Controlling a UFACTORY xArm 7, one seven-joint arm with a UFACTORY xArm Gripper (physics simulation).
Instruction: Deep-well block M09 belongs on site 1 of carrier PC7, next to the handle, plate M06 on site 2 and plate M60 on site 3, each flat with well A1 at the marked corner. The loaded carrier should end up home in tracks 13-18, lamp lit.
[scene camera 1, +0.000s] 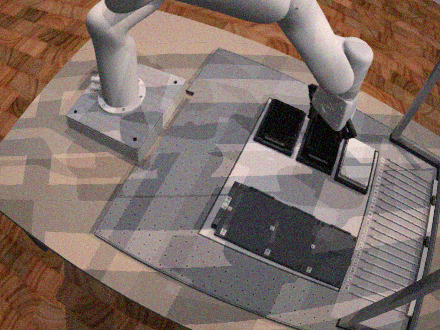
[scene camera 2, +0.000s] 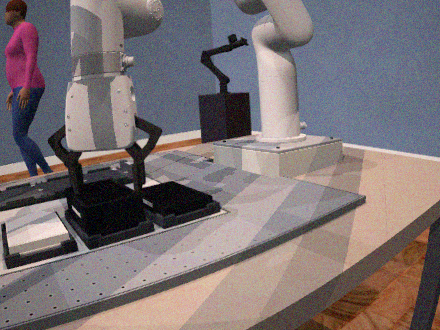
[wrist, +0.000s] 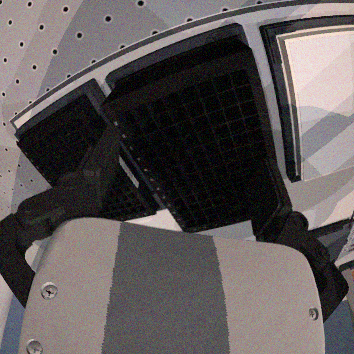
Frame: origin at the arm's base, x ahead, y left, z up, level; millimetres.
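Where they show: gripper, between the fingertips: (scene camera 1: 323, 129) (scene camera 2: 108, 191) (wrist: 189, 159); arm's base, origin of its link: (scene camera 1: 121, 95) (scene camera 2: 281, 139).
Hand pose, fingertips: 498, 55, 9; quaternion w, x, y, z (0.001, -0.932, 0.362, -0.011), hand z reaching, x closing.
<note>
Things, the pixels of their centre, and the offset from my fingertips, as dx, dy, dz.
- tall black gridded block, middle of its body: (wrist: 208, 148) (scene camera 2: 101, 204) (scene camera 1: 323, 139) +8, -12, -21
- lower black plate, middle of its body: (wrist: 86, 174) (scene camera 2: 168, 197) (scene camera 1: 282, 123) -102, +7, -35
- white plate, middle of its body: (wrist: 338, 107) (scene camera 2: 34, 229) (scene camera 1: 357, 161) +115, -35, -35
- dark carrier, middle of its body: (scene camera 1: 291, 236) (scene camera 2: 64, 182) -27, -275, -39
The tall black gridded block (scene camera 1: 320, 150) (scene camera 2: 107, 215) (wrist: 200, 135), apparently deep-well block M09, stands flat in the middle dark holder. A lower black plate (scene camera 1: 281, 125) (scene camera 2: 177, 200) (wrist: 62, 135) and a white plate (scene camera 1: 358, 157) (scene camera 2: 37, 230) (wrist: 325, 90) lie in holders on either side; no name or A1 mark is readable. My gripper (scene camera 1: 330, 125) (scene camera 2: 107, 189) (wrist: 189, 159) is open, low over the tall block, with one finger beside each side; small gaps there are hard to judge. The dark carrier (scene camera 1: 290, 230) (scene camera 2: 30, 189) lies across the pale panel, its sites bare.
A ribbed, numbered track area (scene camera 1: 400, 215) lies beyond the carrier's far end, with grey frame bars (scene camera 1: 417, 100) around it. The robot's base block (scene camera 1: 150, 125) (scene camera 2: 250, 157) stands on the table. A person (scene camera 2: 25, 75) and a small black arm (scene camera 2: 215, 65) are in the background.
</note>
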